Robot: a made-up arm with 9 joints.
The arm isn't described. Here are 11 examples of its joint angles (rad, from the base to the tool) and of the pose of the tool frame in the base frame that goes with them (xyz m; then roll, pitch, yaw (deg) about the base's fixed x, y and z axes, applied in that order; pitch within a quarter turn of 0, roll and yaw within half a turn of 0).
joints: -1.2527 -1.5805 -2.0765 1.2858 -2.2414 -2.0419 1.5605 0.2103 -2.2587
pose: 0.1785 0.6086 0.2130 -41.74 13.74 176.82
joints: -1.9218 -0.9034 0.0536 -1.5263 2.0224 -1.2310 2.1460 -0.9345 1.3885
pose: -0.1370 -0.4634 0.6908 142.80 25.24 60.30
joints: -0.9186 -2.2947 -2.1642 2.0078 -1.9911 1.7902 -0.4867 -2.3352 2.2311
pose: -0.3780 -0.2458 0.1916 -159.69 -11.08 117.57
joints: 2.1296 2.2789 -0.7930 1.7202 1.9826 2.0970 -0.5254 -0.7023 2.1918
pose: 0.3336 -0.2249 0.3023 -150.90 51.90 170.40
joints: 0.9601 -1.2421 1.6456 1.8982 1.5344 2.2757 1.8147 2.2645 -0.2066
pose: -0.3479 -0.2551 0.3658 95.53 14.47 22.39
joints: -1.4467 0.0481 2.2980 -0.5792 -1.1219 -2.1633 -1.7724 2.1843 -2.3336
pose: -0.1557 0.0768 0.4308 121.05 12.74 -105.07
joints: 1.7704 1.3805 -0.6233 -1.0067 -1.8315 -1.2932 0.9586 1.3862 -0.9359
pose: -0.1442 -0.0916 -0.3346 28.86 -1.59 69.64
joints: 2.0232 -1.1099 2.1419 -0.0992 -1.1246 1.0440 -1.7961 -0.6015 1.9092
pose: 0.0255 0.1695 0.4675 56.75 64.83 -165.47
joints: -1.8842 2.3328 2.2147 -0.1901 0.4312 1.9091 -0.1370 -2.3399 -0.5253
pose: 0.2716 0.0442 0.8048 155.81 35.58 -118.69
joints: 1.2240 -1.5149 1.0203 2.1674 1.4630 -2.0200 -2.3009 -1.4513 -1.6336
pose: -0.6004 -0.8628 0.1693 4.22 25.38 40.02
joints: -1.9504 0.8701 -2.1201 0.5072 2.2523 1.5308 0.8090 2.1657 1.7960
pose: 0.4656 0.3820 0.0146 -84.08 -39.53 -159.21
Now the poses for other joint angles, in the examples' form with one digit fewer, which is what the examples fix.
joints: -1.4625 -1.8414 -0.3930 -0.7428 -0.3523 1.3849 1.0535 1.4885 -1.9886
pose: 0.125 -0.208 -0.206 9.2 -39.5 71.1
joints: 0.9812 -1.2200 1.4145 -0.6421 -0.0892 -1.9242 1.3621 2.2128 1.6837
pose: 0.089 0.023 0.153 -143.5 63.1 10.2
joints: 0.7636 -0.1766 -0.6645 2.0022 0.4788 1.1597 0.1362 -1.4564 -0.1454
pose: 0.593 0.246 0.094 160.5 -43.2 -107.9
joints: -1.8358 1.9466 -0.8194 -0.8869 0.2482 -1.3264 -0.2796 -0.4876 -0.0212
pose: 0.049 0.469 0.976 -31.9 42.8 -122.6
